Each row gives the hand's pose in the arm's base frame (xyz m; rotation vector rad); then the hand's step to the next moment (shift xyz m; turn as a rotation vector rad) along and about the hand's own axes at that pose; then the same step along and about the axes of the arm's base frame.
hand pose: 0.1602 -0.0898 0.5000 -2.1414 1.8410 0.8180
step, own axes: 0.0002 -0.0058 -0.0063 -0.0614 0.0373 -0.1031
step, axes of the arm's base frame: 0.0073 -0.0021 0.0039 -0.0116 -0.0062 0.1250
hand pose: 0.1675 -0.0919 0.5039 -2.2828 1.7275 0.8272
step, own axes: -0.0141 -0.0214 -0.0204 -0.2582 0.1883 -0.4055
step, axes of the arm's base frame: 0.0240 0.0096 0.0201 -0.0873 -0.0235 0.5083
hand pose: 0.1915 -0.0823 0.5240 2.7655 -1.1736 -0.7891
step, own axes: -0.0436 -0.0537 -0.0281 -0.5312 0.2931 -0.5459
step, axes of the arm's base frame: 0.0232 0.0636 0.0316 -0.2513 0.0653 0.7737
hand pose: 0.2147 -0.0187 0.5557 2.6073 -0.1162 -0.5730
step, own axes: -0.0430 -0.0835 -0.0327 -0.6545 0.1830 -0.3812
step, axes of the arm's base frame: -0.0269 0.0956 0.0042 -0.4338 0.1151 0.6370
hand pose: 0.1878 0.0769 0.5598 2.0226 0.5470 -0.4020
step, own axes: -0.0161 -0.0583 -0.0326 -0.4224 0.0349 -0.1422
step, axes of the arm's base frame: -0.0428 0.0503 -0.0189 -0.3301 0.0193 0.3008
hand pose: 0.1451 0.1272 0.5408 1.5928 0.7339 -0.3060
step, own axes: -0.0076 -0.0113 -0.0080 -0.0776 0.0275 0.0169
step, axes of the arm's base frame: -0.0144 0.0056 -0.0031 -0.0383 -0.0378 0.0645
